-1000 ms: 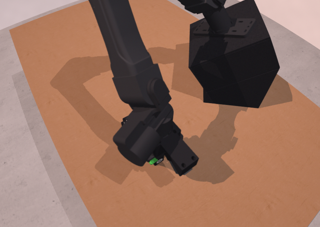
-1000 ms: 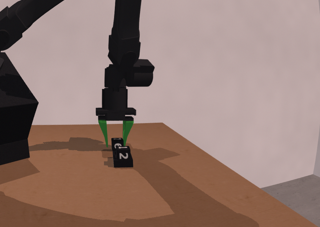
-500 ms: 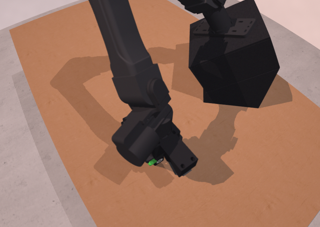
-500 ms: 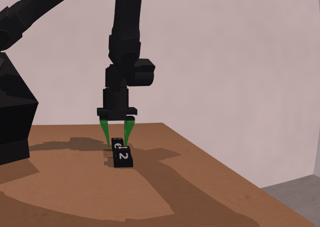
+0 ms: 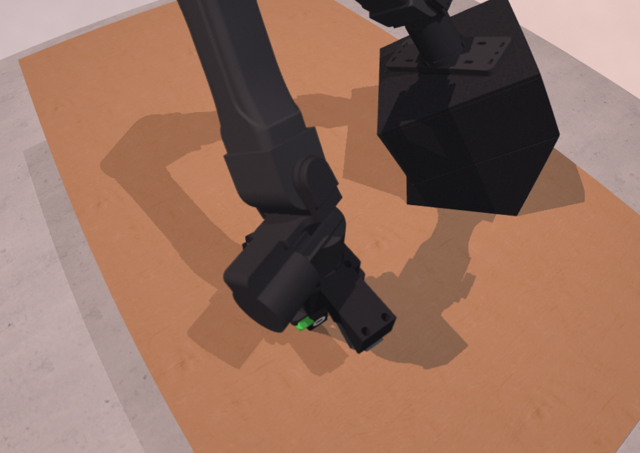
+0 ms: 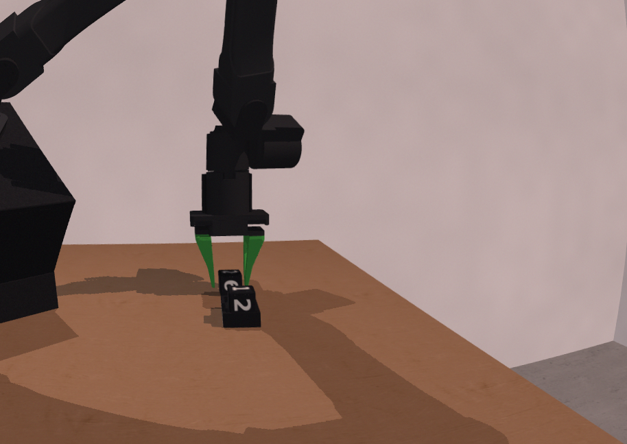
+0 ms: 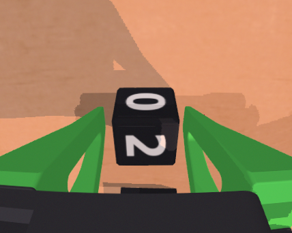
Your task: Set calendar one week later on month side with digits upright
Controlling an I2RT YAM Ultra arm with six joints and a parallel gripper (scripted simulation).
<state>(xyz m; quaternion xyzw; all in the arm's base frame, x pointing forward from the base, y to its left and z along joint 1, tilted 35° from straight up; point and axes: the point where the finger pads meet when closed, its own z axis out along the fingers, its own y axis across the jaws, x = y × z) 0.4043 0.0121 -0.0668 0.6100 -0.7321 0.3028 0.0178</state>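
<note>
My gripper is now 11 cm to the left of the black tray, 3 cm past it and 1 cm above it.
</note>
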